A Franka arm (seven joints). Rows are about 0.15 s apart.
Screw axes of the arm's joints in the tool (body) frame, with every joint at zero. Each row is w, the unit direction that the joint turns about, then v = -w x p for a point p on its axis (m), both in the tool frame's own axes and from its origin. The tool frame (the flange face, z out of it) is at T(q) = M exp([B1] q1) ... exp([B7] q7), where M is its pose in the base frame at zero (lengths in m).
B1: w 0 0 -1 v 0 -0.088 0
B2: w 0 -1 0 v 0.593 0 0.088
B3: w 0 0 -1 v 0 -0.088 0
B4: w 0 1 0 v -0.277 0 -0.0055
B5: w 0 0 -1 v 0 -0.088 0
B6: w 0 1 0 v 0.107 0 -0.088
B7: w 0 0 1 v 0 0 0
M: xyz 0.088 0 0.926 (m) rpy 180 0 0 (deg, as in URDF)
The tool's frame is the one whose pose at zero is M.
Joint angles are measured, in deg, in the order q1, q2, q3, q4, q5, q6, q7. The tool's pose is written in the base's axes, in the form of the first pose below.
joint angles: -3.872, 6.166, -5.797, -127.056, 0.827, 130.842, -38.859
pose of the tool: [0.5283, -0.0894, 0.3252], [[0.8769, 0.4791, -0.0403], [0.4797, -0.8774, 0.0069], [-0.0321, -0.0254, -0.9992]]
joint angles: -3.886, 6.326, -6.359, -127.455, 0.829, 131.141, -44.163
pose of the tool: [0.5257, -0.0945, 0.3213], [[0.8343, 0.5495, -0.0448], [0.5503, -0.8349, 0.0068], [-0.0337, -0.0303, -0.9990]]
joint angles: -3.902, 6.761, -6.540, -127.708, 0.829, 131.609, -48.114
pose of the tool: [0.5248, -0.0962, 0.3161], [[0.7964, 0.6028, -0.0487], [0.6038, -0.7971, 0.0063], [-0.0350, -0.0345, -0.9988]]
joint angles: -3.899, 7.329, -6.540, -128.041, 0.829, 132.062, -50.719
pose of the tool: [0.5236, -0.0960, 0.3091], [[0.7679, 0.6381, -0.0566], [0.6394, -0.7689, 0.0065], [-0.0393, -0.0412, -0.9984]]
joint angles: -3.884, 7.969, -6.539, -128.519, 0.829, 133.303, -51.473
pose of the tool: [0.5230, -0.0959, 0.3016], [[0.7593, 0.6484, -0.0547], [0.6496, -0.7603, 0.0047], [-0.0385, -0.0391, -0.9985]]
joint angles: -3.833, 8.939, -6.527, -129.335, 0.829, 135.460, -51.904
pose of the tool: [0.5218, -0.0952, 0.2900], [[0.7539, 0.6552, -0.0486], [0.6560, -0.7548, 0.0012], [-0.0359, -0.0328, -0.9988]]
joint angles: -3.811, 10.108, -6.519, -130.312, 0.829, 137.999, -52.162
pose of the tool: [0.5198, -0.0949, 0.2762], [[0.7508, 0.6592, -0.0422], [0.6597, -0.7515, -0.0028], [-0.0336, -0.0258, -0.9991]]
